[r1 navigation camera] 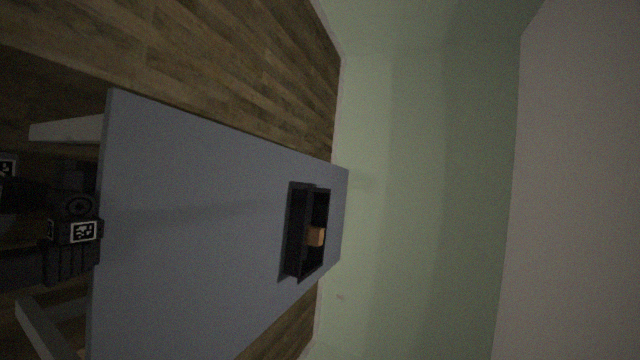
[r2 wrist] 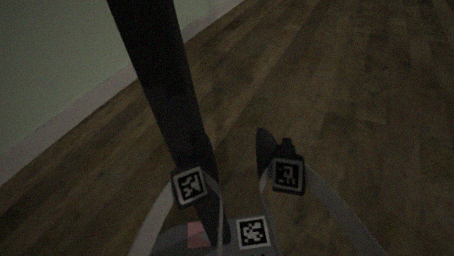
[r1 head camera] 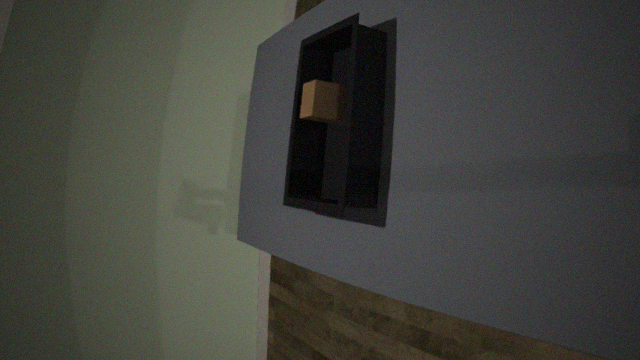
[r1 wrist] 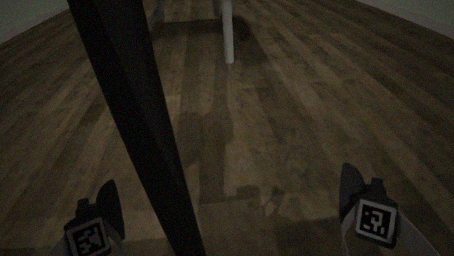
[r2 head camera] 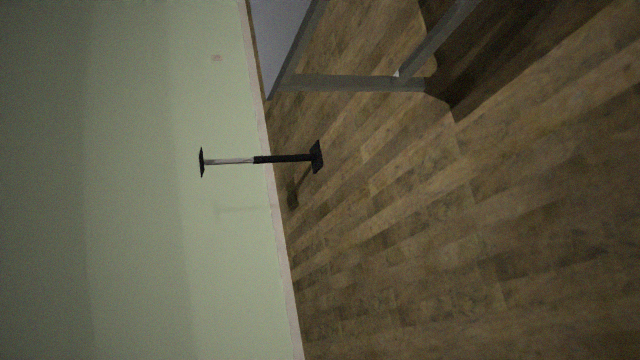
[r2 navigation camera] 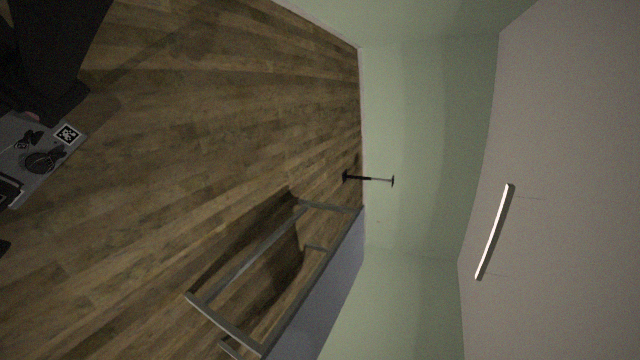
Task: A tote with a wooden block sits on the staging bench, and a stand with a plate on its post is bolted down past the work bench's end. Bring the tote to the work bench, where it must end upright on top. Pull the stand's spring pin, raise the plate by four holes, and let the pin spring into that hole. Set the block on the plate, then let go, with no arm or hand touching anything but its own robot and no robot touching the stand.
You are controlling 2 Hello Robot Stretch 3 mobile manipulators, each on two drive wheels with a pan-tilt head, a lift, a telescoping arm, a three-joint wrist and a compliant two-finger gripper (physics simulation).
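Observation:
The black tote [r1 head camera: 367,125] [r1 navigation camera: 295,225] stands upright on the grey staging bench [r1 head camera: 475,200] [r1 navigation camera: 200,165]. The wooden block [r1 head camera: 320,102] [r1 navigation camera: 315,236] is inside it. The r1 gripper [r1 wrist: 230,192] is open wide and empty above the floor, away from the tote. The black stand [r2 head camera: 282,158] [r2 navigation camera: 357,177] is upright past the end of the work bench [r2 head camera: 280,40] [r2 navigation camera: 325,295], with its plate [r2 head camera: 201,161] [r2 navigation camera: 393,180] on the post. Its pin and holes are too small to see. The r2 gripper [r2 wrist: 235,150] is open and empty, above r2's own base and far from the stand.
A pale bench leg [r1 wrist: 228,40] stands ahead in the r1 wrist view. A dark bar [r1 wrist: 145,120] [r2 wrist: 160,75] crosses both wrist views. The work bench's lower rail [r2 navigation camera: 255,257] runs near the floor. The stand is close to a green wall [r2 head camera: 215,275].

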